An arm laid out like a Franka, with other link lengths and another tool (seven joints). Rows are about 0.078 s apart.
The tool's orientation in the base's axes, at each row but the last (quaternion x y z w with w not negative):
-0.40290, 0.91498, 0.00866, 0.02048
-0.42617, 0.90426, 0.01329, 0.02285
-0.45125, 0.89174, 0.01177, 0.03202
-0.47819, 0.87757, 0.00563, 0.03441
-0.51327, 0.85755, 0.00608, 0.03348
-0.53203, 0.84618, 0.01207, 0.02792
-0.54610, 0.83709, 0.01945, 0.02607
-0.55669, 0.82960, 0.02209, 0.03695
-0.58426, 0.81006, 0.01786, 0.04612
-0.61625, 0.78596, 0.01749, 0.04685
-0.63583, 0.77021, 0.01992, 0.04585
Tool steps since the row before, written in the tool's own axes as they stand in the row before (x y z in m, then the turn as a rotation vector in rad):
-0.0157, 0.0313, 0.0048, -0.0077, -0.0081, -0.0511
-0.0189, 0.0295, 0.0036, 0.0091, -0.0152, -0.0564
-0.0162, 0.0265, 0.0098, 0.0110, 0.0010, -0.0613
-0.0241, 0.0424, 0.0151, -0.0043, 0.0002, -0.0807
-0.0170, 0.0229, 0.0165, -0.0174, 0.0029, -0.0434
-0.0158, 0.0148, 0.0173, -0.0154, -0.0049, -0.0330
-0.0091, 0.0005, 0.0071, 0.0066, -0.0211, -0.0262
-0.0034, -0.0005, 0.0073, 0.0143, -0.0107, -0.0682
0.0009, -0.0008, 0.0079, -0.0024, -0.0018, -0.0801
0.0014, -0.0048, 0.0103, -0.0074, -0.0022, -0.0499
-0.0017, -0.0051, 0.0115, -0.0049, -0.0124, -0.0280
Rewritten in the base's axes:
-0.0124, 0.0329, -0.0041, 0.0096, -0.0014, 0.0514
-0.0106, 0.0335, -0.0025, 0.0042, -0.0191, 0.0558
-0.0113, 0.0292, -0.0089, -0.0102, -0.0113, 0.0604
-0.0217, 0.0439, -0.0145, -0.0023, 0.0003, 0.0808
-0.0113, 0.0265, -0.0159, 0.0034, 0.0147, 0.0443
-0.0059, 0.0215, -0.0165, 0.0099, 0.0101, 0.0339
0.0034, 0.0089, -0.0065, 0.0161, -0.0161, 0.0256
0.0020, 0.0035, -0.0070, 0.0020, -0.0225, 0.0668
0.0009, -0.0004, -0.0079, -0.0019, -0.0049, 0.0800
0.0049, -0.0016, -0.0102, 0.0013, 0.0024, 0.0504
0.0058, 0.0017, -0.0111, 0.0118, -0.0001, 0.0287

